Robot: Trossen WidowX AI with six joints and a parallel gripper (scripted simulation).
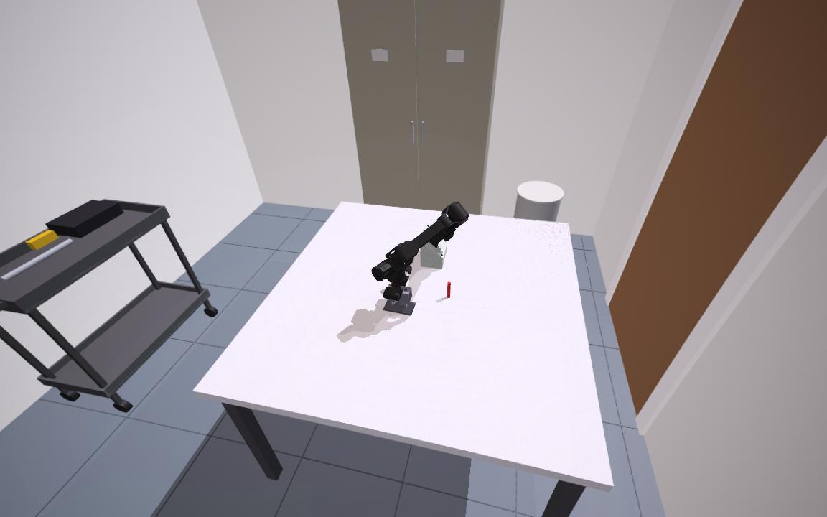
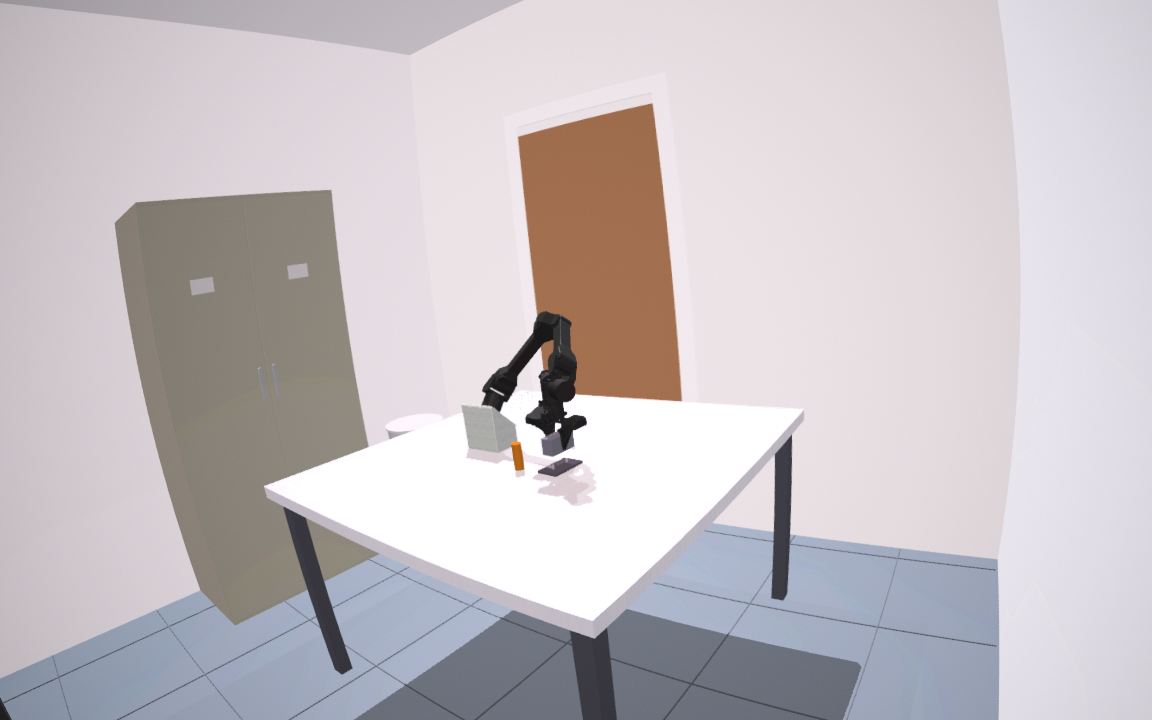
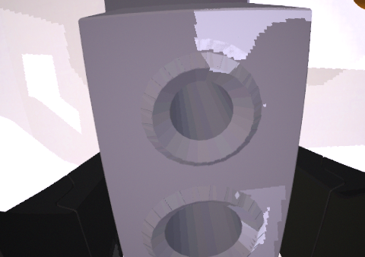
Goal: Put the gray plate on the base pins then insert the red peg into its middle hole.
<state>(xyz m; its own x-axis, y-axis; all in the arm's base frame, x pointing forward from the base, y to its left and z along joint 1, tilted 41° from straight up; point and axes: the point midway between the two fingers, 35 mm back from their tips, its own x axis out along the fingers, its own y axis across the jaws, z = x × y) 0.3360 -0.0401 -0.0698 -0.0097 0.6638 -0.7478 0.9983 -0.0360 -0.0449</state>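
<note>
Now: the base 5 cm below my gripper tip. From my gripper tip the other things lie so: gray plate (3 cm above); orange cylinder (11 cm behind, 5 cm to the right, 2 cm below); red peg (19 cm to the left, 10 cm behind, 2 cm below).
</note>
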